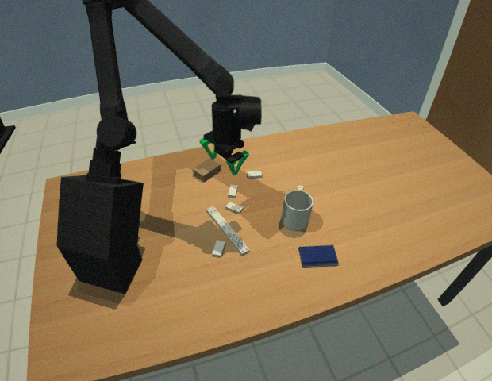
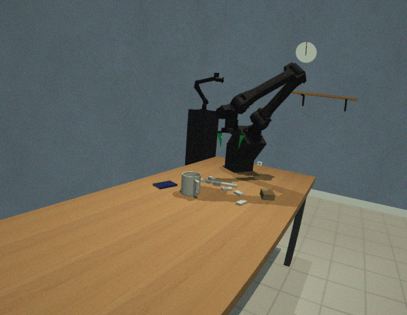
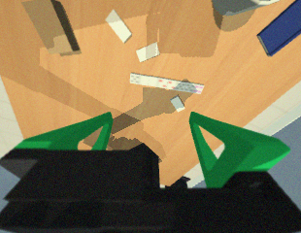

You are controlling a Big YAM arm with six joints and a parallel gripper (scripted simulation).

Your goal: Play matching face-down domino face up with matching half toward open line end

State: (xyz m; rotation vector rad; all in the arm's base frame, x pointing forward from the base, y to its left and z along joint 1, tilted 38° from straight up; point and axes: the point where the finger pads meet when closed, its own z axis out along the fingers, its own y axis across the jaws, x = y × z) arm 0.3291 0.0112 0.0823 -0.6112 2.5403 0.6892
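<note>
My hand is 140 mm short of the grey tile, 190 mm to the right of it and 230 mm above it. The rest, counted from my hand: brown block 40 mm behind, 240 mm to the left, 220 mm below.
</note>
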